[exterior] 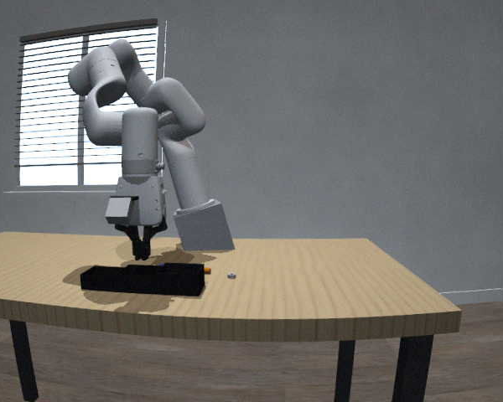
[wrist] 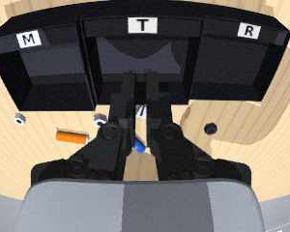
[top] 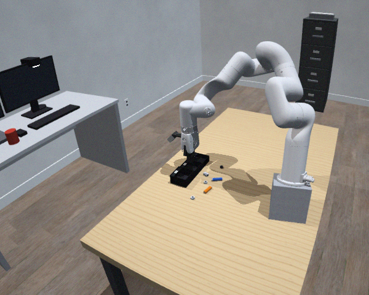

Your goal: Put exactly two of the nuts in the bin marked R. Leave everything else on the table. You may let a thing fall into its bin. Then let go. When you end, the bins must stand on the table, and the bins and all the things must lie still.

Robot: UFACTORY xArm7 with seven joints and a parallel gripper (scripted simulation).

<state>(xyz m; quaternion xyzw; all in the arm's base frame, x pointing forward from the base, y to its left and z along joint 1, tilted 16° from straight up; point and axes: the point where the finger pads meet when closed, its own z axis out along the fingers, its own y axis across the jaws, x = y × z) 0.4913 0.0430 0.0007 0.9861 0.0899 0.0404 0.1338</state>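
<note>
Right now my hand is 60 mm above the black bin. Also, from my hand: blue piece (150 mm behind, 10 mm to the right, 70 mm below); then small black piece (110 mm behind, 110 mm to the right, 80 mm below); then orange piece (150 mm behind, 80 mm to the left, 70 mm below).
</note>
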